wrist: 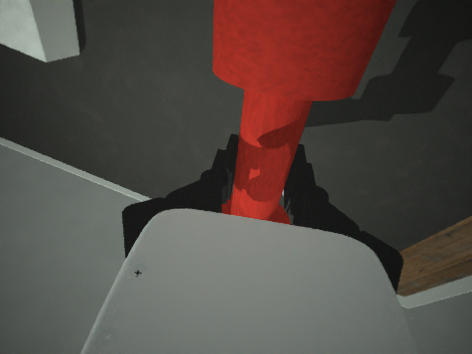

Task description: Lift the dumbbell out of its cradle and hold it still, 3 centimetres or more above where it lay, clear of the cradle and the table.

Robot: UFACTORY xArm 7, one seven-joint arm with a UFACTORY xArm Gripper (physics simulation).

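Places are measured from the arm's base along level axes (x right, y ahead, z up), in centimetres.
Where they show: gripper, between the fingertips: (263,154).
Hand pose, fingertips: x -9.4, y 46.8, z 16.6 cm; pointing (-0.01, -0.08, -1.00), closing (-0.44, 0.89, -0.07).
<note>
After its pixels a point has its place.
The red dumbbell (295,47) {z 21.6, x -16.5, y 43.5 cm} has one thick head at the top of the wrist view, cut off by the frame edge. Its handle runs down between the two black fingers, and a little of the other head shows low behind the grey gripper housing. My gripper (263,154) {z 16.6, x -9.5, y 46.8 cm} is shut on the handle, one finger on each side. The head in view hangs over the dark surface, with no contact visible. A pale block (61,30) {z -5.0, x 4.7, y 13.1 cm} stands at the upper left, apart from the dumbbell; I cannot tell whether it is part of the cradle. The height above the table cannot be measured here.
The dark table top (135,105) {z -8.2, x 12.3, y 26.0 cm} lies below, with a pale edge running down from the left. Dark shadows fall on it at the upper right. A grey area (50,215) lies beyond that edge, and a wooden surface (440,255) shows at the lower right.
</note>
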